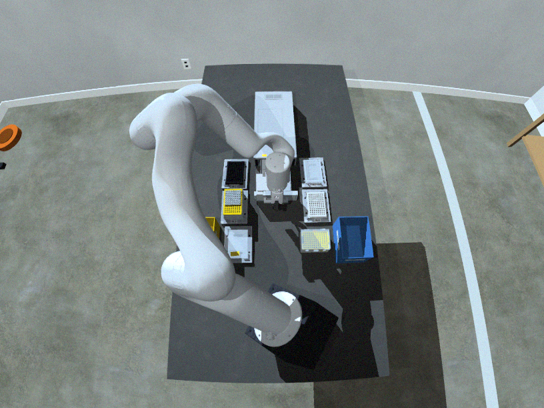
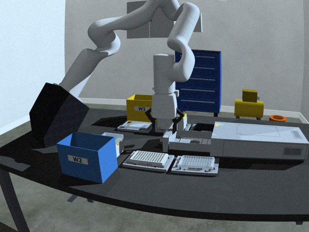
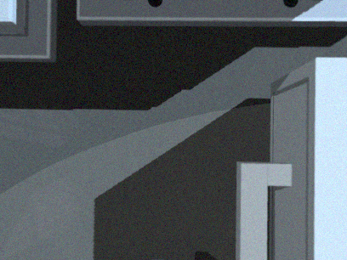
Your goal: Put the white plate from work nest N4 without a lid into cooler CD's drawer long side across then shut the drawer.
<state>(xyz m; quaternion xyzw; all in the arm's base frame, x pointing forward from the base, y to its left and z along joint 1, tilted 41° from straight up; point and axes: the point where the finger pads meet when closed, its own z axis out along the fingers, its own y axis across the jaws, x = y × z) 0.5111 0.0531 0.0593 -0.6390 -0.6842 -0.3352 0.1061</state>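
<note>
Now: the white plate 190 mm to the right of my hand, 50 mm below it and 20 mm ahead of it. Round my hand: clear plate 200 mm ahead, 160 mm to the right, 50 mm below; then yellow tip box 180 mm to the left, 50 mm behind, 10 mm below; then drawer 150 mm ahead, 30 mm to the left, 30 mm below.
</note>
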